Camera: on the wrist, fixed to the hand. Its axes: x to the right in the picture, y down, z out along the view.
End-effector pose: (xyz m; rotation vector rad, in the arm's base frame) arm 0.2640 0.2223 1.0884 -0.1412 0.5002 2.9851
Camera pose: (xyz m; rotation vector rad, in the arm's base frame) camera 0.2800 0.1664 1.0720 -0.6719 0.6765 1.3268
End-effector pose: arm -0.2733 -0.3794 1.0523 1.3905 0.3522 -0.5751
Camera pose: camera -0.2597 -0.3383 1.0944 1.4929 1.7221 -1.6870
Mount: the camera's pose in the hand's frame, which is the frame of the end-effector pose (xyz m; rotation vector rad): -0.0193 0.0453 -0.0350 0.4807 0.3841 -1.5143
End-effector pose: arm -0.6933 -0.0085 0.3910 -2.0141 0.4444 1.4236
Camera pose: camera -0.7020 -0.0670 0.4033 -1.4663 -0.5126 -0.0196
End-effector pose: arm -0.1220 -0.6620 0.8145 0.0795 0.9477 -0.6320
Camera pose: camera -0.1314 -0.6043 0.7994 -0.1217 1.1008 -2.3035
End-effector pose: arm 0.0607 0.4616 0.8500 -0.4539 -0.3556 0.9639
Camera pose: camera 0.0357 0.4601 0.7950 0.1415 -0.0358 -0.5263
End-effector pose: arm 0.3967 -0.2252 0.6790 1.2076 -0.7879 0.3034
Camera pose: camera 0.3692 -0.1734 0.6935 1.7910 0.6712 -0.5562
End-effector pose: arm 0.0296 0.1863 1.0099 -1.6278 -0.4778 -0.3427
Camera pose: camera 0.0374 0.1463 0.9653 -0.4367 -1.3094 -1.4765
